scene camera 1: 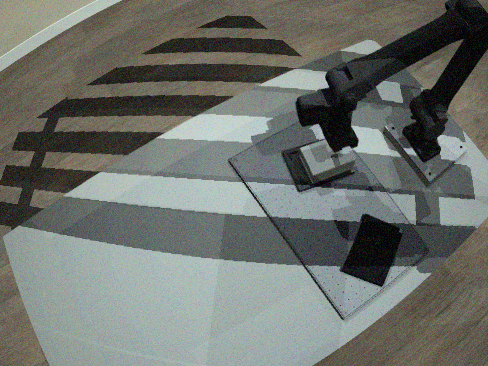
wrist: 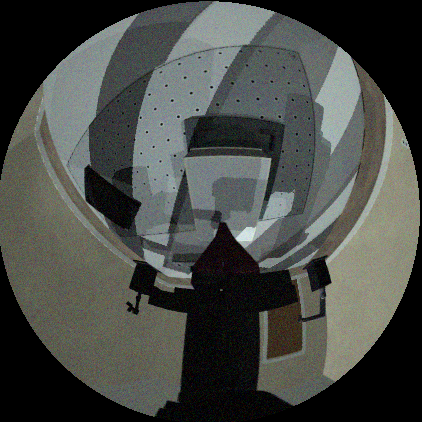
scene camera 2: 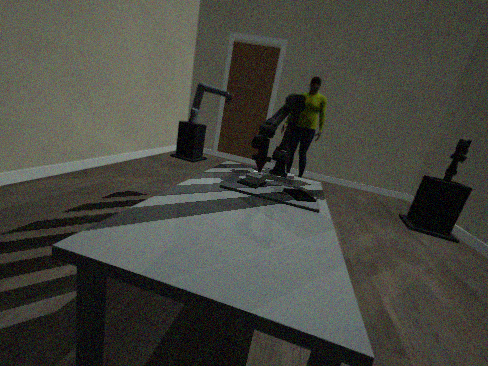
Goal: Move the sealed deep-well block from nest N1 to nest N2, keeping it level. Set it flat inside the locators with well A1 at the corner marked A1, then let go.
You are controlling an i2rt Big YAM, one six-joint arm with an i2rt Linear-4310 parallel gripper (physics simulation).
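Frame: origin at the arm's base, x ahead, y left, z up, level; centimetres.
Seen in the pictures: gripper, between the fingertips: (scene camera 1: 336, 151) (wrist: 221, 225) (scene camera 2: 259, 172); arm's base, origin of its link: (scene camera 1: 421, 141) (scene camera 2: 278, 174).
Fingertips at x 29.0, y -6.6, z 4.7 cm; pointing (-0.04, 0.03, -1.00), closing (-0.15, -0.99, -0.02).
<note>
Offsets run from my fingertips to a thing's top centre.
The sealed deep-well block @(dx +1.7, dy -0.7, dz -0.6 cm) (scene camera 1: 327, 160) (scene camera 2: 253, 179) (wrist: 226, 185) has a pale flat top. It sits partly off the dark nest N1 @(dx +3.4, dy -2.1, dz -4.8 cm) (scene camera 1: 295, 167) (wrist: 233, 133), shifted toward the arm, and a strip of the nest is bare beside it. My gripper (scene camera 1: 342, 147) (scene camera 2: 260, 168) (wrist: 221, 225) is shut with its fingertips pressed together. It points down at the block's top near the arm-side edge, with nothing between the fingers. Nest N2 @(dx +2.7, dy +26.2, dz -4.8 cm) (scene camera 1: 373, 248) (scene camera 2: 298, 194) (wrist: 109, 201) is a dark empty rectangle farther along the perforated plate @(dx +5.7, dy +10.5, dz -6.5 cm) (scene camera 1: 293, 207) (wrist: 165, 98).
The arm's base (scene camera 1: 418, 134) and a thin rail (scene camera 1: 402, 152) stand at the plate's right. In scene camera 2 a person in a yellow shirt (scene camera 2: 313, 112), a second arm on a pedestal (scene camera 2: 192, 139), a door (scene camera 2: 250, 98) and a dark object (scene camera 2: 418, 210) stand beyond the table.
</note>
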